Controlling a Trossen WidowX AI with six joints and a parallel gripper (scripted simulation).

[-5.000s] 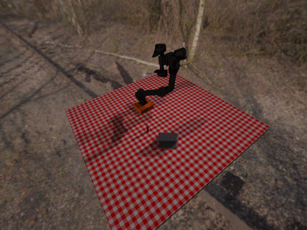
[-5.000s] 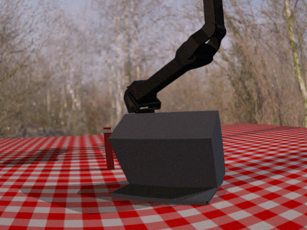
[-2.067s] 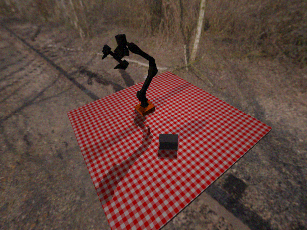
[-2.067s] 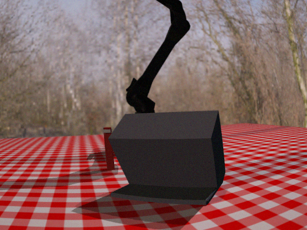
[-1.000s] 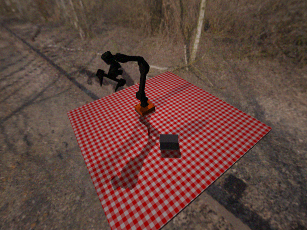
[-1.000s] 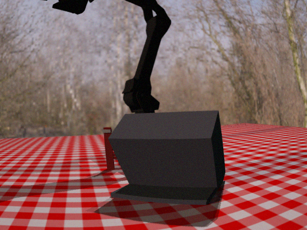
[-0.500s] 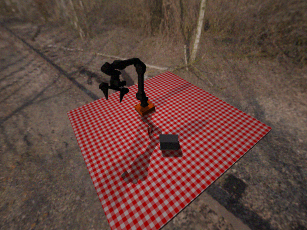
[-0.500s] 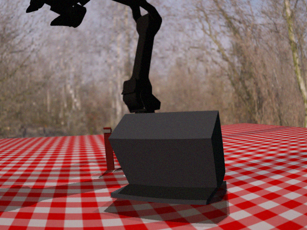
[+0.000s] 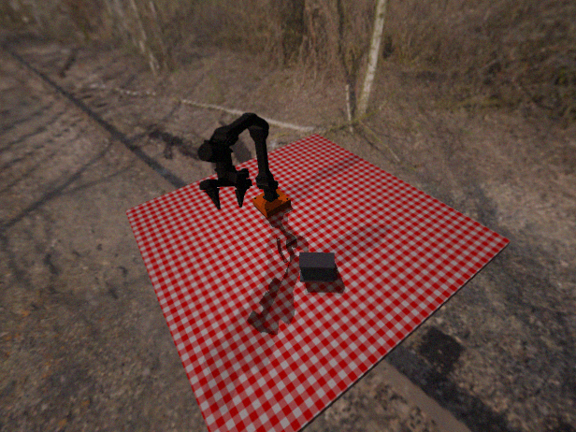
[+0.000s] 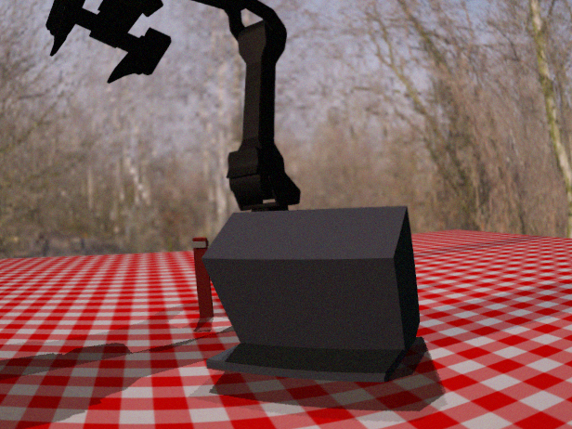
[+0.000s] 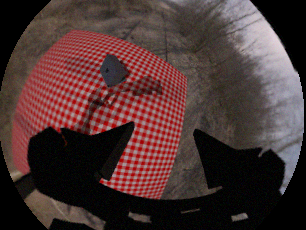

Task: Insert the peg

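The peg lies 230 mm below my gripper tip, 130 mm to the left of it and 70 mm ahead of it. From my gripper tip the other things lie so: panel: 250 mm ahead, 240 mm below, 170 mm to the left.
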